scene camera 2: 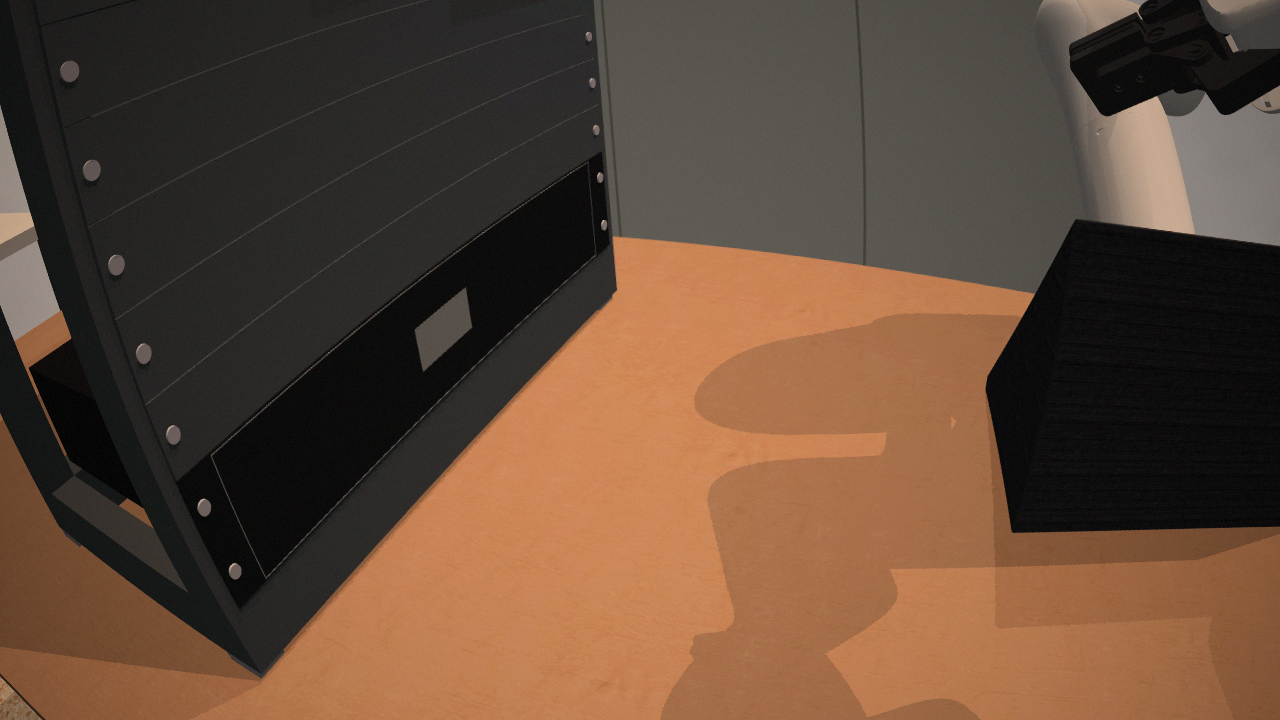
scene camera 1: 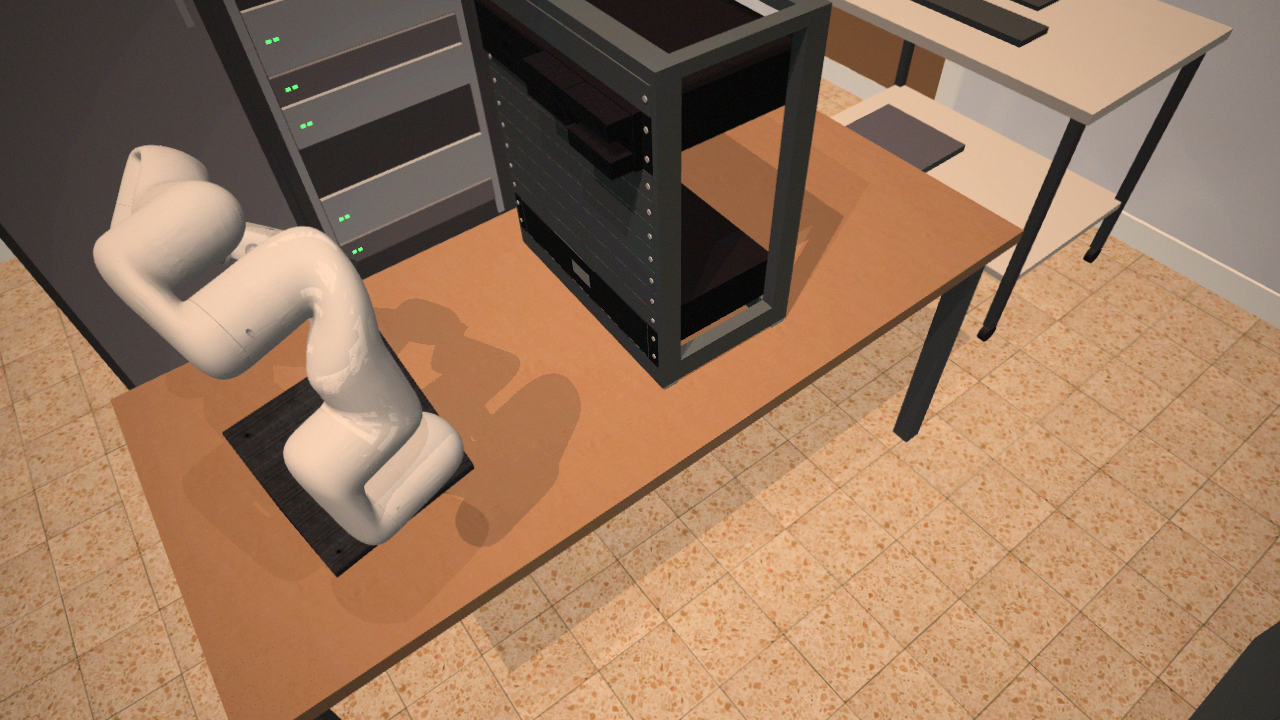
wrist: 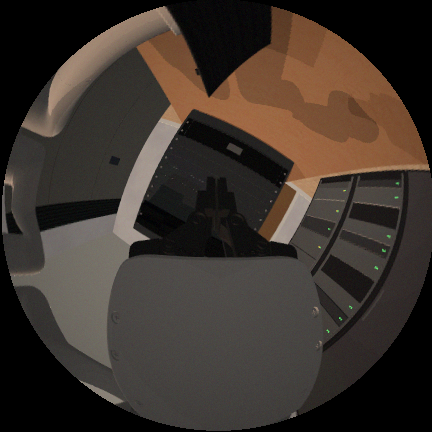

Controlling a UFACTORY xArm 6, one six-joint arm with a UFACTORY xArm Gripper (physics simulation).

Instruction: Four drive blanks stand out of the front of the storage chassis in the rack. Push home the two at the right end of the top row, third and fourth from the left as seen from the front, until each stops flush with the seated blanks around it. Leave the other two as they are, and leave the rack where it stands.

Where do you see a rack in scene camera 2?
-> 304, 260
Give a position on a rack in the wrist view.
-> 203, 145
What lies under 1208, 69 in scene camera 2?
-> The gripper.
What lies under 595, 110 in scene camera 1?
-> A rack.
